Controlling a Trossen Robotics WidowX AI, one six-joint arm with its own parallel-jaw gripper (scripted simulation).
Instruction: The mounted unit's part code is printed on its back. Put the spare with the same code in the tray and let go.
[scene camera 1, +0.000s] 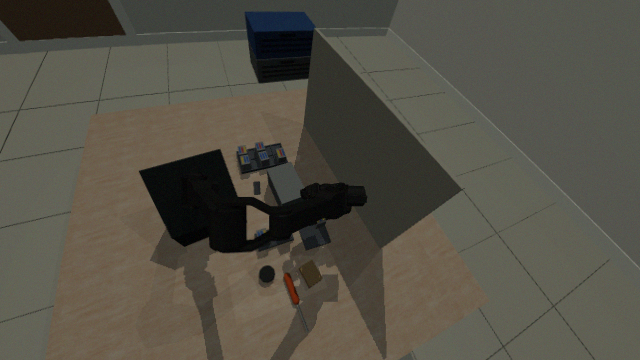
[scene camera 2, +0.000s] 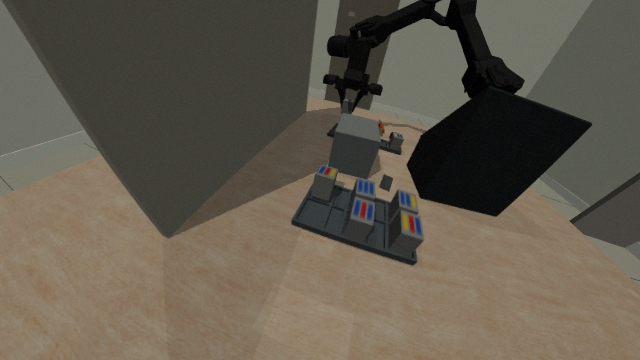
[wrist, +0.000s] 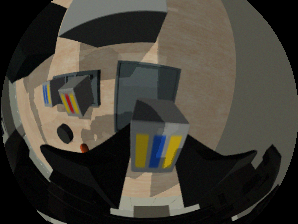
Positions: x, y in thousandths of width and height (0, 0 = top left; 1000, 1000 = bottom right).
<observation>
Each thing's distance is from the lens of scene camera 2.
my gripper (scene camera 2: 543, 307): 0.61 m
grey mounted unit (scene camera 2: 557, 393): 0.36 m
tall grey panel (scene camera 2: 276, 290): 0.27 m
The marked spots on the grey mounted unit and the tall grey panel are 0.31 m apart.
</observation>
